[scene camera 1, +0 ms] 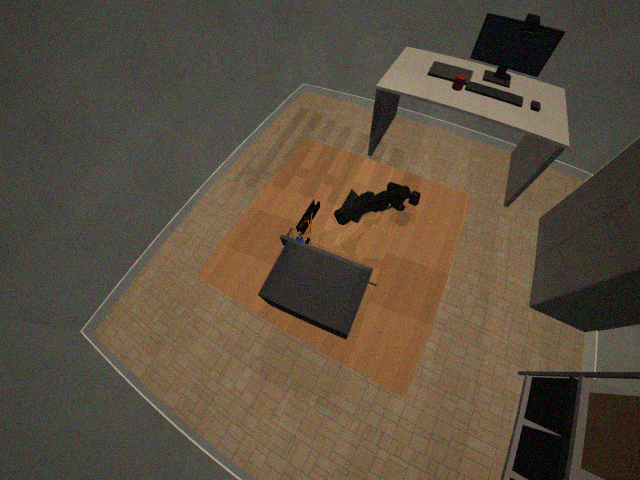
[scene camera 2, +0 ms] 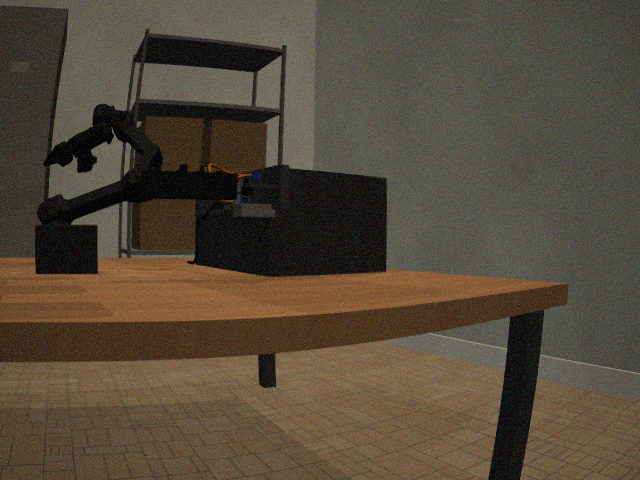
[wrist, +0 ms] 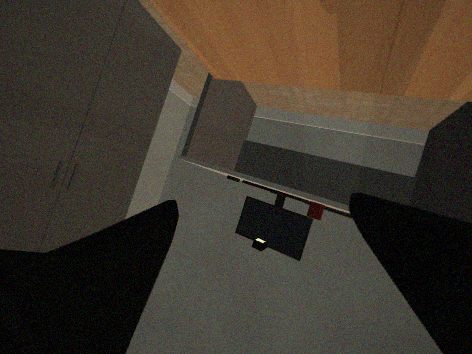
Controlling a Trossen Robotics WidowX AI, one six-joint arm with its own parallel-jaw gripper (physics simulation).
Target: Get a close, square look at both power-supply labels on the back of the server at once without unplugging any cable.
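Seen in the pictures: gripper, fingertip midpoint: (scene camera 1: pixel 412 190) (scene camera 2: pixel 49 161) (wrist: pixel 261 204); arm's base, origin of the base link: (scene camera 1: pixel 357 203) (scene camera 2: pixel 57 248).
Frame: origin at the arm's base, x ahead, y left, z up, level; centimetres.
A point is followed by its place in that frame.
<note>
The dark box of the server or its housing (scene camera 1: pixel 315 286) @[x 60.5, y 14.4, z 17.3 cm] (scene camera 2: pixel 330 222) @[x 62.7, y -8.3, z 6.2 cm] stands on the wooden table. A black bar (scene camera 1: pixel 308 215) @[x 28.9, y -14.8, z 10.7 cm] (scene camera 2: pixel 206 186) @[x 34.0, y -14.5, z 12.7 cm] sticks out from its back, with orange cables (scene camera 1: pixel 311 225) @[x 34.5, y -8.7, z 13.2 cm] (scene camera 2: pixel 221 167) @[x 38.4, y -6.6, z 17.3 cm] beside it and a blue connector (scene camera 2: pixel 255 175) @[x 45.7, y -7.8, z 15.9 cm] at the box end. A light grey part (scene camera 2: pixel 253 210) @[x 43.9, y -13.8, z 8.2 cm] sits below. The power-supply labels do not show in any view. My gripper (scene camera 1: pixel 415 197) @[x -7.9, y 26.8, z 23.8 cm] (scene camera 2: pixel 54 156) @[x -7.9, y 26.8, z 23.8 cm] (wrist: pixel 261 204) @[x -7.9, y 26.8, z 23.8 cm] is open and empty. It is raised above the table near the arm's base, away from the box, and points away from it.
The arm's base block (scene camera 2: pixel 66 249) @[x 3.3, y -6.1, z 0.0 cm] stands on the table (scene camera 1: pixel 413 248) @[x 4.9, y 42.6, z -5.2 cm] (scene camera 2: pixel 320 304) @[x 42.2, y -53.1, z -5.1 cm] (wrist: pixel 280 40) @[x -34.4, y 36.4, z -5.1 cm]. A desk (scene camera 1: pixel 439 100) holds a monitor (scene camera 1: pixel 516 43) (wrist: pixel 273 227) and red cup (scene camera 1: pixel 459 82) (wrist: pixel 315 210). A tall cabinet (scene camera 1: pixel 584 242) (scene camera 2: pixel 25 129) (wrist: pixel 65 110) and a shelf rack (scene camera 2: pixel 282 103) stand beyond.
</note>
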